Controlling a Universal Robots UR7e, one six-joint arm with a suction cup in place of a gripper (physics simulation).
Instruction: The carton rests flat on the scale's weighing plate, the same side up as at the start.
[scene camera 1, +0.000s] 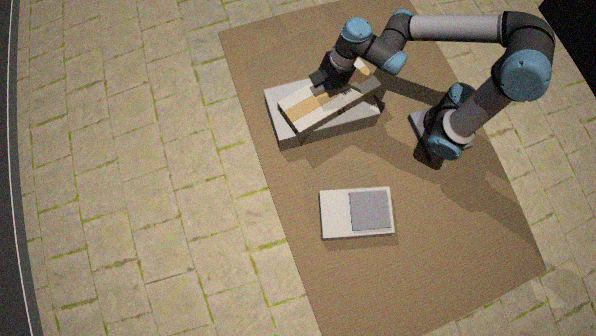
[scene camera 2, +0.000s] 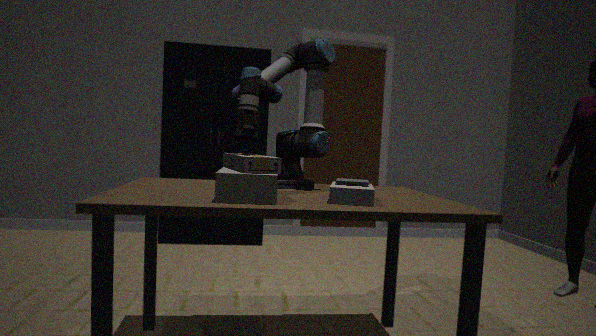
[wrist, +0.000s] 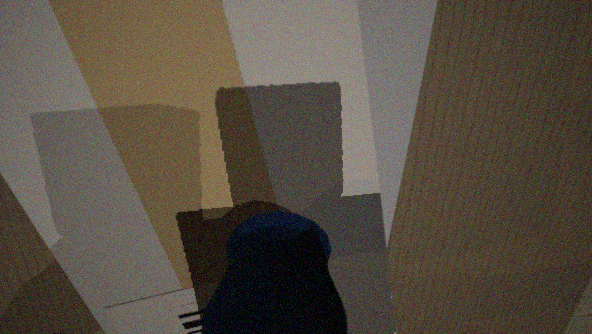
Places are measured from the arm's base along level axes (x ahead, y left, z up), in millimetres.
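Pixels of known places: hand at its tool point: (scene camera 2: 244, 151) (wrist: 279, 253); arm's base at its link origin: (scene camera 2: 287, 179).
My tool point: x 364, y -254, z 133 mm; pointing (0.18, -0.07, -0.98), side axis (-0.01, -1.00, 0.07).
For each thing: its middle in the pictures, then the offset to it from my tool point.
- carton at the middle of its body: (wrist: 236, 208) (scene camera 1: 330, 96) (scene camera 2: 249, 162) dx -1, dy +22, dz -41 mm
- pale raised block at the middle of its body: (scene camera 1: 321, 107) (scene camera 2: 247, 183) dx +24, dy +14, dz -118 mm
- white scale at the middle of its body: (scene camera 1: 356, 213) (scene camera 2: 351, 190) dx +85, dy +400, dz -129 mm
The carton (scene camera 1: 303, 109) (scene camera 2: 254, 164) (wrist: 145, 55), white with an orange-tan tape stripe, lies on top of a pale raised block (scene camera 1: 273, 102) (scene camera 2: 245, 187), turned at an angle to it. My suction gripper (scene camera 1: 324, 89) (scene camera 2: 245, 150) (wrist: 278, 235), with a dark blue cup, is right over the carton's top face, with its suction off. Whether the cup touches the carton is hard to tell. The arm hides part of the carton in scene camera 1. The white scale (scene camera 1: 334, 215) (scene camera 2: 351, 196) stands apart from the block, with nothing on its grey weighing plate (scene camera 1: 370, 210) (scene camera 2: 352, 182).
The brown table (scene camera 1: 425, 280) (scene camera 2: 300, 212) carries the block, the scale and the arm's base (scene camera 1: 420, 125) (scene camera 2: 300, 184). In scene camera 2 the scale is to the right of the block. A person (scene camera 2: 580, 165) stands at the far right, off the table.
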